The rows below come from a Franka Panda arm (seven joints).
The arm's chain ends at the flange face. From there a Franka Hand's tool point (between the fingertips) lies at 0.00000 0.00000 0.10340 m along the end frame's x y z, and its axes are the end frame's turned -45 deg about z.
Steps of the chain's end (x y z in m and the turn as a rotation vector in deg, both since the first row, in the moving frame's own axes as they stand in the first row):
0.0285, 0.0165, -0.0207, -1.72, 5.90, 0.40
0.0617, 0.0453, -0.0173, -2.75, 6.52, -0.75
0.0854, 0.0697, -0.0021, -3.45, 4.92, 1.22
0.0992, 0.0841, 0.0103, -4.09, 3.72, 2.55
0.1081, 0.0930, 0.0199, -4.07, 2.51, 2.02
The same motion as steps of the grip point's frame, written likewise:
0.0138, 0.0415, -0.0213, -5.39, 2.96, 0.40
0.0165, 0.0874, -0.0181, -6.55, 2.67, -0.75
0.0129, 0.1204, -0.0027, -5.92, 1.04, 1.22
0.0100, 0.1395, 0.0098, -5.52, -0.26, 2.55
0.0085, 0.1505, 0.0195, -4.65, -1.10, 2.02

